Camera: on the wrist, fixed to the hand. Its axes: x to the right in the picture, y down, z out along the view.
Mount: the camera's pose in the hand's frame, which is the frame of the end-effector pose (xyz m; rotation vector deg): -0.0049 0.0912 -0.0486 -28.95 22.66 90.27
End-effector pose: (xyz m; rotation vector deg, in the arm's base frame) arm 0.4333 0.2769 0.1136 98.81 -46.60 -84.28
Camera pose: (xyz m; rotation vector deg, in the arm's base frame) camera 0.4794 0.2372 0.1972 29.22 -58.59 -9.70
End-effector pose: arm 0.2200 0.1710 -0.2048 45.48 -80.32 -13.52
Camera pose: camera 0.2372 0.2574 -0.1505 -42.75 -65.51 41.96
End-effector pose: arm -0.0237 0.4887 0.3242 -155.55 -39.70 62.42
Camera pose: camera 0.0397 0.4079 0.3364 122.51 -59.83 -11.29
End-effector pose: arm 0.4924 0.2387 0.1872 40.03 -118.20 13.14
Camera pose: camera 0.4781 0.3358 0.2200 -72.98 -97.95 34.45
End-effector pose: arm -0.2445 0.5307 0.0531 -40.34 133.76 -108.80
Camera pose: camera -0.2841 0.5900 -0.0219 73.99 123.77 -40.10
